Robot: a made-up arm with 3 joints.
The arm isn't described. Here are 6 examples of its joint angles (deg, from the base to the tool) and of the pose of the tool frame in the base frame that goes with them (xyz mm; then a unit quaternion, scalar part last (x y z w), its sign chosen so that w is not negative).
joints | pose
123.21 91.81 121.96 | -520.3 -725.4 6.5 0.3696 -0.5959 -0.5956 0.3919
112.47 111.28 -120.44 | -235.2 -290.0 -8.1 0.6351 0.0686 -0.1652 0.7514
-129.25 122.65 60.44 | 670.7 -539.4 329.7 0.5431 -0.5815 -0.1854 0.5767
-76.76 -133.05 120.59 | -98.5 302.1 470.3 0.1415 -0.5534 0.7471 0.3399
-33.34 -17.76 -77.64 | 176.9 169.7 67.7 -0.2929 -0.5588 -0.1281 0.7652
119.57 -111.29 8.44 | -48.7 207.9 279.4 -0.4502 -0.6906 0.4558 0.3357
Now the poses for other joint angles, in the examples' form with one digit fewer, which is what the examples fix.
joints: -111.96 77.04 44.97
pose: 766 -387 -137 0.570 -0.310 -0.466 0.602
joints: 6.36 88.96 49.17
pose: -47 896 -21 0.620 0.332 0.327 0.632
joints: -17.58 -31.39 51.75
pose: 20 -68 -410 -0.176 0.452 -0.249 0.838
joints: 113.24 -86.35 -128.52
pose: -187 -320 129 -0.385 0.610 -0.604 0.340
